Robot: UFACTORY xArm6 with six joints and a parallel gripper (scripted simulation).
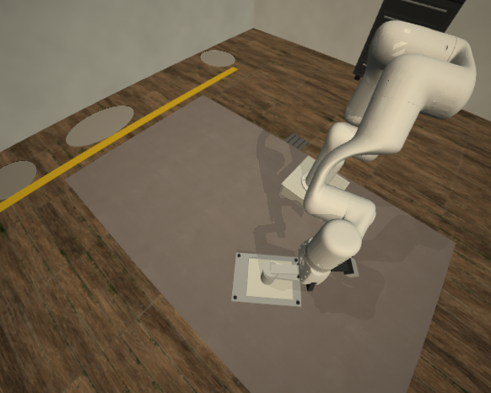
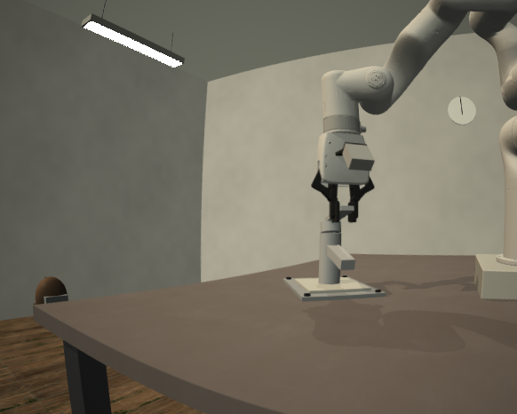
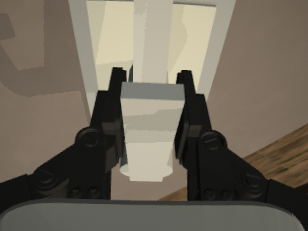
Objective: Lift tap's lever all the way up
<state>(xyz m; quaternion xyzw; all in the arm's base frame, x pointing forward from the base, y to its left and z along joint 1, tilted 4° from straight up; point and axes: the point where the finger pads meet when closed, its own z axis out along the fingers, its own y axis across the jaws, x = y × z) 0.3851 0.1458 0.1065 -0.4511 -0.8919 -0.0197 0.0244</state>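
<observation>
Right now my hand is 50 mm to the left of the tap lever, 40 mm short of it and 20 mm above it. The rest, counted from my hand: base plate (160 mm below, 70 mm to the right, 50 mm ahead).
</observation>
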